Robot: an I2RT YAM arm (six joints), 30 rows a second.
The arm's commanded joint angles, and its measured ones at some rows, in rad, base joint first. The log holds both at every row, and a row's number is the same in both.
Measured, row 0:
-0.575, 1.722, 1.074, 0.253, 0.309, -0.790
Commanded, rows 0 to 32:
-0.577, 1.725, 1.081, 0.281, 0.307, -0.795
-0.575, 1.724, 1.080, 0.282, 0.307, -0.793
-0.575, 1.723, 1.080, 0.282, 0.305, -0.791
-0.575, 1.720, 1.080, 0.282, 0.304, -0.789
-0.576, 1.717, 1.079, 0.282, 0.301, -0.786
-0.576, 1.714, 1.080, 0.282, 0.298, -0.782
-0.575, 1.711, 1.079, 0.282, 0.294, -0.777
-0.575, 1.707, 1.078, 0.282, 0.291, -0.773
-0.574, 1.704, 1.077, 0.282, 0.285, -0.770
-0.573, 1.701, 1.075, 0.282, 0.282, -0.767
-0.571, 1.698, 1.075, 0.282, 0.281, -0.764
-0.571, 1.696, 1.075, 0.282, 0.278, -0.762
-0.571, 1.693, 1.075, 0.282, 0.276, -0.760
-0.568, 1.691, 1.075, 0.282, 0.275, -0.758
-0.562, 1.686, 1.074, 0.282, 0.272, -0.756
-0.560, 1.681, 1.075, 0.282, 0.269, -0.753
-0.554, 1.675, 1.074, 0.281, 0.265, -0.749
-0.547, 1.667, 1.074, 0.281, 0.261, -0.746
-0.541, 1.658, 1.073, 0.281, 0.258, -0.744
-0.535, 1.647, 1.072, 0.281, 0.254, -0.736
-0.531, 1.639, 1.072, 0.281, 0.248, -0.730
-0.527, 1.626, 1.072, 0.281, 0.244, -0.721
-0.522, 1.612, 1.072, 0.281, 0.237, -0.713
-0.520, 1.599, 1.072, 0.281, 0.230, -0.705
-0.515, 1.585, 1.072, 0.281, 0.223, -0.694
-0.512, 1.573, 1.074, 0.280, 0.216, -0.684
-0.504, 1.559, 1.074, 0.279, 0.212, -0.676
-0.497, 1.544, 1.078, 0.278, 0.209, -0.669
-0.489, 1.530, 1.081, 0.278, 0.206, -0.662
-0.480, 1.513, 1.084, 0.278, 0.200, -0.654
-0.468, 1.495, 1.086, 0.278, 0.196, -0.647
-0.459, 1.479, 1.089, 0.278, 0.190, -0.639
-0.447, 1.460, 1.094, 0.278, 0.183, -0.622
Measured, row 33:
-0.466, 1.496, 1.077, 0.254, 0.214, -0.671
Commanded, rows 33 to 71:
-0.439, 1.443, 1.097, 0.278, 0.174, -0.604
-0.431, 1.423, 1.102, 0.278, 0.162, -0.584
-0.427, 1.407, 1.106, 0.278, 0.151, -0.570
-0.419, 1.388, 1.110, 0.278, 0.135, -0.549
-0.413, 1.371, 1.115, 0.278, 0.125, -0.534
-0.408, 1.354, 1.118, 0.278, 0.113, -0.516
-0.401, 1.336, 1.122, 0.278, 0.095, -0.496
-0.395, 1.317, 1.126, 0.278, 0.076, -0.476
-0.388, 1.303, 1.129, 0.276, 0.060, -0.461
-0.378, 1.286, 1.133, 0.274, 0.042, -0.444
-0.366, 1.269, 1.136, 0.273, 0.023, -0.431
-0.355, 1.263, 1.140, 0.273, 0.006, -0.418
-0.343, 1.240, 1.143, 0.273, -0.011, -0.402
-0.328, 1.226, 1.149, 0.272, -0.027, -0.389
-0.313, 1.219, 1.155, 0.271, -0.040, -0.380
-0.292, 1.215, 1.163, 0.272, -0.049, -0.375
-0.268, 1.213, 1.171, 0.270, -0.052, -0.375
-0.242, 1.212, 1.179, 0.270, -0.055, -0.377
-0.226, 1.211, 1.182, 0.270, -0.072, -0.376
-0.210, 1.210, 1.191, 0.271, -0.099, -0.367
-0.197, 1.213, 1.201, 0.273, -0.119, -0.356
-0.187, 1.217, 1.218, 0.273, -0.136, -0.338
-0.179, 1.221, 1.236, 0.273, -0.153, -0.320
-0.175, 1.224, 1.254, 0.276, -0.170, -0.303
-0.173, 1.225, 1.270, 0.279, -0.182, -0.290
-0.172, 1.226, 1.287, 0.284, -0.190, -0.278
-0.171, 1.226, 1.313, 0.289, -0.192, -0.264
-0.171, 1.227, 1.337, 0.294, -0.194, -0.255
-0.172, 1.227, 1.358, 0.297, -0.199, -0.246
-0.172, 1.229, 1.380, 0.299, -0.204, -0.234
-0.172, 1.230, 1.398, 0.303, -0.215, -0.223
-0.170, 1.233, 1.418, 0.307, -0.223, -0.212
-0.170, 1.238, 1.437, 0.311, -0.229, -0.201
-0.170, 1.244, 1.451, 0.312, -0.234, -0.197
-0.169, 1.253, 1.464, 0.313, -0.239, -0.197
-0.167, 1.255, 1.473, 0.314, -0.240, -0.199
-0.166, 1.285, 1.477, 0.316, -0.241, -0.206
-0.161, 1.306, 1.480, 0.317, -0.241, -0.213
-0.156, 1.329, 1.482, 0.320, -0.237, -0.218
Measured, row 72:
-0.166, 1.283, 1.473, 0.305, -0.217, -0.224
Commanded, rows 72 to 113:
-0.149, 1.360, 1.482, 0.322, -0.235, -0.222
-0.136, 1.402, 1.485, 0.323, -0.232, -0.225
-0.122, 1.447, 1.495, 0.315, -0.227, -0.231
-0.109, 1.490, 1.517, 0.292, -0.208, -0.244
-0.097, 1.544, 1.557, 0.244, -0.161, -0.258
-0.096, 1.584, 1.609, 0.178, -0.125, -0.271
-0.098, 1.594, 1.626, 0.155, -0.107, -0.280
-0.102, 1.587, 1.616, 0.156, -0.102, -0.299
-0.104, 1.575, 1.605, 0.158, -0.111, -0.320
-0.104, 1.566, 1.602, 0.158, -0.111, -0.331
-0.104, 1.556, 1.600, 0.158, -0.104, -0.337
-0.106, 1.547, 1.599, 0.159, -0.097, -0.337
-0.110, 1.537, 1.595, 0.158, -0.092, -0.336
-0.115, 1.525, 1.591, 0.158, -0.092, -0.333
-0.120, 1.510, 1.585, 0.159, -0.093, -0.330
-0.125, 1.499, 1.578, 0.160, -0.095, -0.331
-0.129, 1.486, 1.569, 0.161, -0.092, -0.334
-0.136, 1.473, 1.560, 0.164, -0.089, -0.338
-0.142, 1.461, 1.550, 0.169, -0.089, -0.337
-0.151, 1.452, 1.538, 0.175, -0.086, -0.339
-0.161, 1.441, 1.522, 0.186, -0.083, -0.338
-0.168, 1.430, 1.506, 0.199, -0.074, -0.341
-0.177, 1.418, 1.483, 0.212, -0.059, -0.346
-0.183, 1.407, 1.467, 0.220, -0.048, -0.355
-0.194, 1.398, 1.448, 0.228, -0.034, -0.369
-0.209, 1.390, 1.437, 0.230, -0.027, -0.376
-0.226, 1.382, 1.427, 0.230, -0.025, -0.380
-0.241, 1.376, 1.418, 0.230, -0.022, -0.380
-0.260, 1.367, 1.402, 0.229, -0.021, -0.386
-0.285, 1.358, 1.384, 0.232, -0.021, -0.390
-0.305, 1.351, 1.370, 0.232, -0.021, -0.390
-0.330, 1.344, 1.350, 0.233, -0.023, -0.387
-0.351, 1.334, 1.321, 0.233, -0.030, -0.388
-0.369, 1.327, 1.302, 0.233, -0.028, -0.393
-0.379, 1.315, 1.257, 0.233, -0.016, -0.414
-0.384, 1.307, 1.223, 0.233, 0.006, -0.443
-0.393, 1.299, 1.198, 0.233, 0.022, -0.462
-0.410, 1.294, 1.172, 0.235, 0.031, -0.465
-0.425, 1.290, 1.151, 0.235, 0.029, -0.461
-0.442, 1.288, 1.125, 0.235, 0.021, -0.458
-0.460, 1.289, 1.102, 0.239, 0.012, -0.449
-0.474, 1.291, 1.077, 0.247, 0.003, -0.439
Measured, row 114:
-0.445, 1.296, 1.122, 0.208, 0.009, -0.431
